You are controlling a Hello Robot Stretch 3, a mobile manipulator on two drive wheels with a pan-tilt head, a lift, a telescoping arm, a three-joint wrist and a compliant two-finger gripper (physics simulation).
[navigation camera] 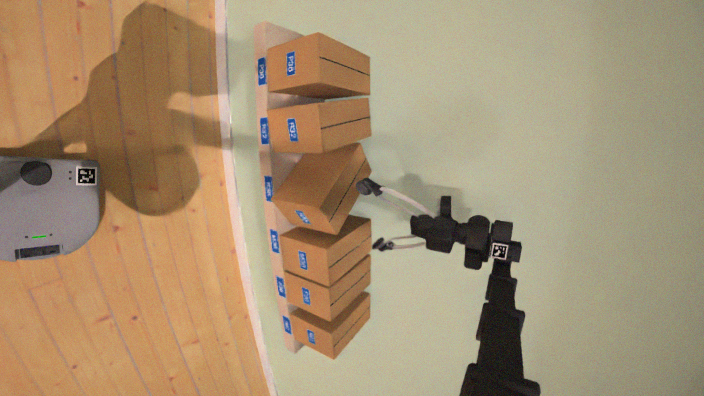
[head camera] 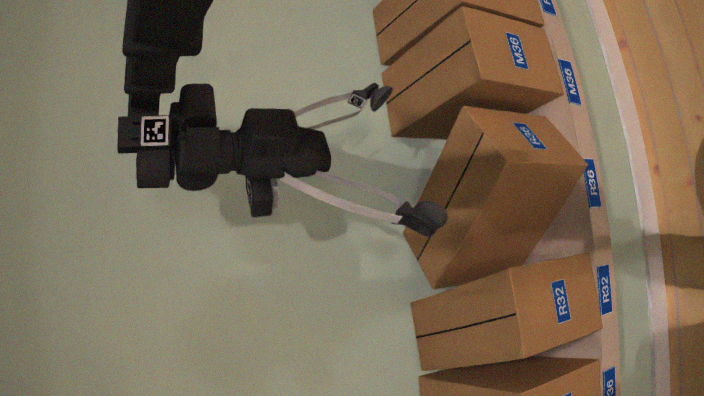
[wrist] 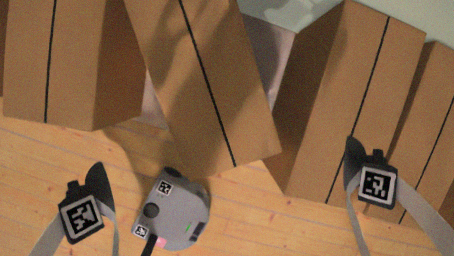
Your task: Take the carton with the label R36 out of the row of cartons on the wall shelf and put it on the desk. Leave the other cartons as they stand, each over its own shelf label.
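Frame: origin at the robot's base, x left, y ahead, z down, level; centimetres.
Where they show: gripper, between the fingertips: (navigation camera: pixel 365 216) (head camera: pixel 416 152); robot's base, origin of its link: (navigation camera: pixel 37 171).
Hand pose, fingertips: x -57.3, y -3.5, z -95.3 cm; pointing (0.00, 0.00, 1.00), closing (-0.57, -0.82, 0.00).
Observation:
Things, the pixels of their centre, and the offset from my fingertips. "spot": a spot on its surface instead.
- R36 carton, middle of its body: (head camera: pixel 494 200) (navigation camera: pixel 324 184) dx -6.4, dy +6.4, dz +18.4 cm
- R36 shelf label, a spot on its surface: (head camera: pixel 593 183) (navigation camera: pixel 267 188) spot: dx +5.9, dy +4.0, dz +29.4 cm
- M36 carton, middle of its body: (head camera: pixel 469 81) (navigation camera: pixel 328 243) dx -11.3, dy -12.8, dz +18.4 cm
- R32 carton, middle of its body: (head camera: pixel 505 316) (navigation camera: pixel 322 123) dx -3.1, dy +24.2, dz +18.4 cm
- P36 carton, middle of its body: (navigation camera: pixel 322 72) dx -0.4, dy +38.8, dz +18.4 cm
The R36 carton (head camera: pixel 525 200) (navigation camera: pixel 312 185) (wrist: pixel 215 100) stands turned at an angle on the wall shelf (head camera: pixel 601 225) (navigation camera: pixel 262 101) (wrist: pixel 151 107), behind the R36 shelf label (head camera: pixel 593 183) (navigation camera: pixel 269 188). It is brown, with a dark line along its top. My gripper (head camera: pixel 406 157) (navigation camera: pixel 376 215) (wrist: pixel 227 170) is open and empty, its fingers wide apart, by the wall side of the row. In the head view one fingertip overlaps the R36 carton's top and the other is by the M36 carton's wall-side end. Whether they touch cannot be told. The desk does not show.
The M36 carton (head camera: pixel 540 65) (navigation camera: pixel 305 250) (wrist: pixel 345 100) is close on one side of R36, the R32 carton (head camera: pixel 540 330) (navigation camera: pixel 300 115) (wrist: pixel 72 65) on the other. The P36 carton (navigation camera: pixel 295 80) stands beyond R32. Two more cartons stand beyond M36. My base (navigation camera: pixel 55 210) (wrist: pixel 175 215) is below.

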